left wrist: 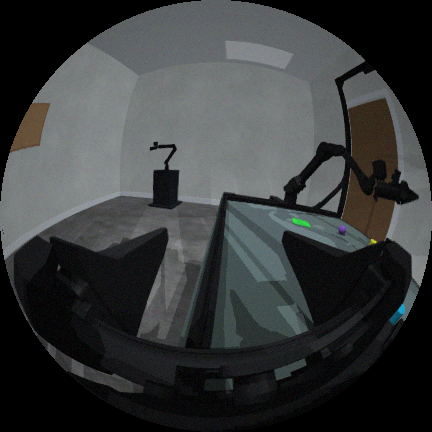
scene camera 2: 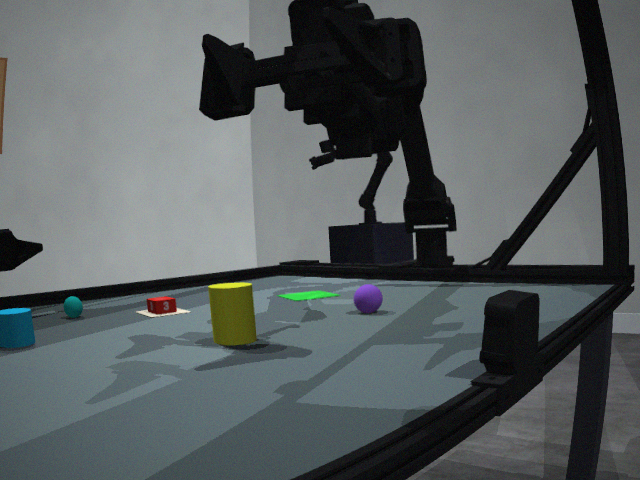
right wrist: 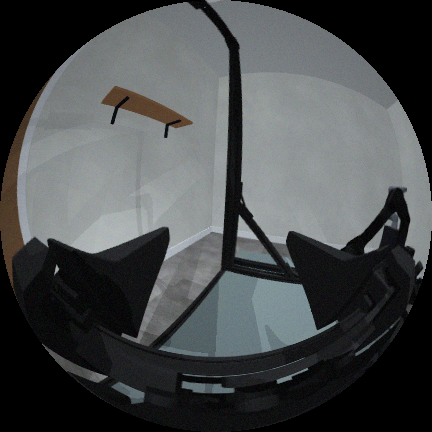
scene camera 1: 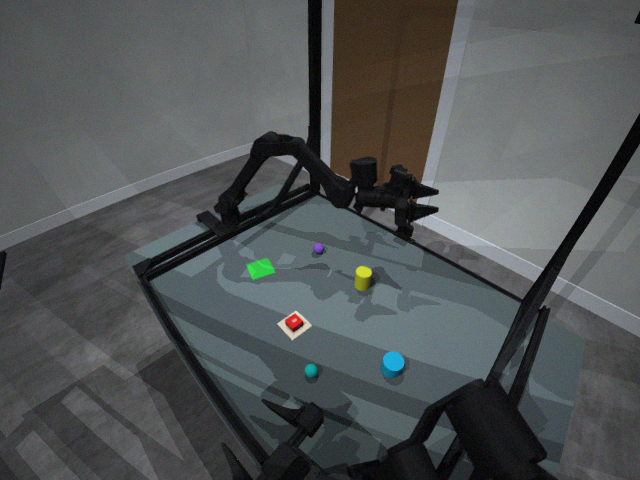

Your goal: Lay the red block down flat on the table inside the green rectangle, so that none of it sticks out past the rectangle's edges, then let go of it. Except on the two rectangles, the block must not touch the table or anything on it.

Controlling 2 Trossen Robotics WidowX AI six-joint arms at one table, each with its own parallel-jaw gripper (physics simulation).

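Frame: origin at the left arm's base, x right, y ahead, z up, level; centimetres.
Where they show: left gripper, fingertip midpoint: (left wrist: 227,235) (scene camera 2: 34,249) (scene camera 1: 243,421); right gripper, fingertip midpoint: (scene camera 2: 261,25) (right wrist: 230,235) (scene camera 1: 438,200); right arm's base at its link origin: (left wrist: 288,202) (scene camera 2: 432,265) (scene camera 1: 231,221).
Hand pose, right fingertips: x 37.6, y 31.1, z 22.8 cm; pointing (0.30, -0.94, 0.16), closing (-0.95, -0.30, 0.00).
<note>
After its pixels a point has its place.
The red block (scene camera 1: 294,322) @(z 0.0, x -0.1, y 47.6 cm) (scene camera 2: 161,304) @(z -0.5, x 1.7, y 47.1 cm) lies flat on the cream rectangle (scene camera 1: 292,335) @(z -1.8, x -2.3, y 46.4 cm) (scene camera 2: 181,311) @(z -1.8, x 2.6, y 49.8 cm). The green rectangle (scene camera 1: 260,268) @(z -1.8, x 8.8, y 69.3 cm) (scene camera 2: 308,295) @(z -1.8, x 9.0, y 69.2 cm) (left wrist: 301,222) @(z -1.8, x 8.9, y 68.7 cm) lies bare, farther back and left of the block in scene camera 1. My left gripper (scene camera 1: 242,422) @(z 7.7, x -24.2, y 37.4 cm) (left wrist: 227,235) @(z 7.7, x -24.2, y 37.4 cm) is open and empty over the near table edge, toward the viewer from the block; part of it shows at scene camera 2's left edge. My right gripper (scene camera 1: 438,200) @(z 22.8, x 37.6, y 31.1 cm) (right wrist: 230,235) @(z 22.8, x 37.6, y 31.1 cm) is open and empty, raised above the table on the far side, away from the block. Neither block nor rectangles can be made out in the right wrist view.
A purple ball (scene camera 1: 318,248) @(z 0.9, x 24.5, y 59.3 cm) (scene camera 2: 368,298) @(z 0.1, x 26.6, y 58.6 cm) stands right of the green rectangle. A yellow cylinder (scene camera 1: 362,279) @(z 2.7, x 20.0, y 40.9 cm) (scene camera 2: 232,314) @(z 1.1, x 23.6, y 40.3 cm), a blue cylinder (scene camera 1: 392,364) @(z 1.8, x 3.5, y 23.1 cm) (scene camera 2: 16,328) @(z 0.1, x 6.6, y 22.8 cm) and a teal ball (scene camera 1: 311,370) @(z 0.9, x -7.5, y 36.3 cm) (scene camera 2: 72,306) @(z -0.1, x -5.7, y 36.1 cm) stand around the block. A black box (scene camera 2: 509,330) @(z 1.6, x 50.5, y 38.9 cm) stands on the table's edge rail.
</note>
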